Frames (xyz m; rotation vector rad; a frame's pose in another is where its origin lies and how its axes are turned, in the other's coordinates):
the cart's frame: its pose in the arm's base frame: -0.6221 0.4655 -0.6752 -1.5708 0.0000 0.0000
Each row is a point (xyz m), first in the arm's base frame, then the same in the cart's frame.
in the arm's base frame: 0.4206 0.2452 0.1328
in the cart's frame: 1.0427 -0.8080 -0.2203
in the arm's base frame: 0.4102 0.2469 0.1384
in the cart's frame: 1.0323 -0.8136 -0.2186
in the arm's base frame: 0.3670 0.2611 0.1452
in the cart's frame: 0.9891 -0.8204 -0.2044
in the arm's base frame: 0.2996 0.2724 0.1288
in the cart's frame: 0.9217 -0.8040 -0.1931
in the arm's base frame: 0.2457 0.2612 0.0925
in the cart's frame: 0.8678 -0.7677 -0.2043
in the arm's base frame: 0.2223 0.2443 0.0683
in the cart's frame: 0.8444 -0.7435 -0.2212
